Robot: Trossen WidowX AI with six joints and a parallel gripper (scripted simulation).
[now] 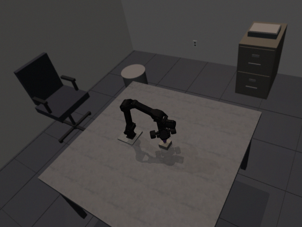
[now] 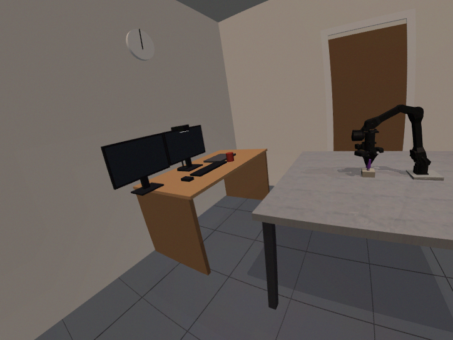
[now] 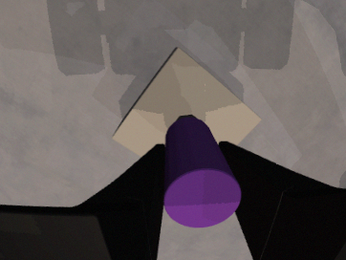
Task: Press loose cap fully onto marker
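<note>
The purple cap is 10 mm above my gripper tip. Round my gripper tip: holder block: 50 mm below.
</note>
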